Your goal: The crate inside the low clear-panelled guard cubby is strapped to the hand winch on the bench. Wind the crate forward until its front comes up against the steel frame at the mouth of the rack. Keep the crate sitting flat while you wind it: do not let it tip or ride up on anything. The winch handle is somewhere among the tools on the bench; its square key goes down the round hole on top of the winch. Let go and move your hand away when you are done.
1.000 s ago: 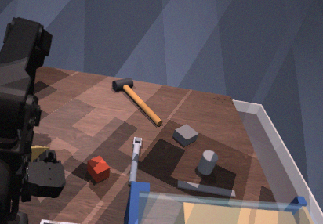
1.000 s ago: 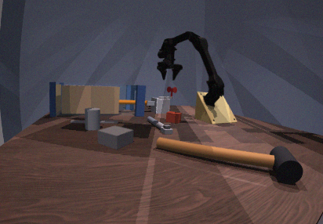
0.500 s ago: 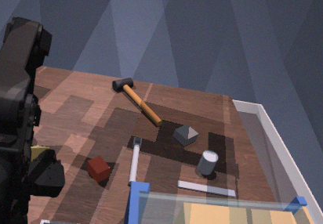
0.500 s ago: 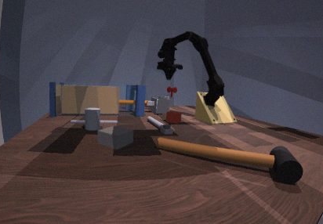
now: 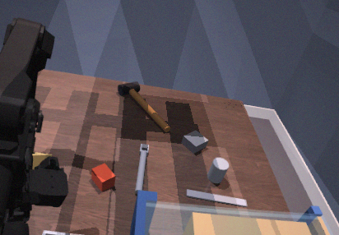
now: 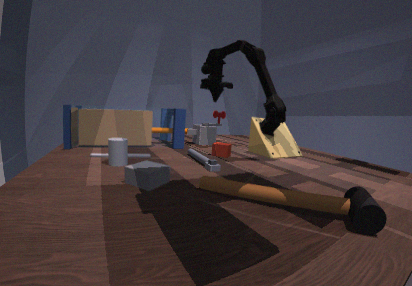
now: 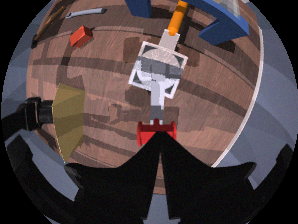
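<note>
Now: gripper tip 8 cm above the red grip, 4 cm past it and 2 cm to the left of it. Round my gripper tip: flat grey bar (43 cm ahead, 33 cm to the left, 21 cm below); grey winch (18 cm below, 4 cm ahead, 2 cm to the left); winch handle (11 cm below).
</note>
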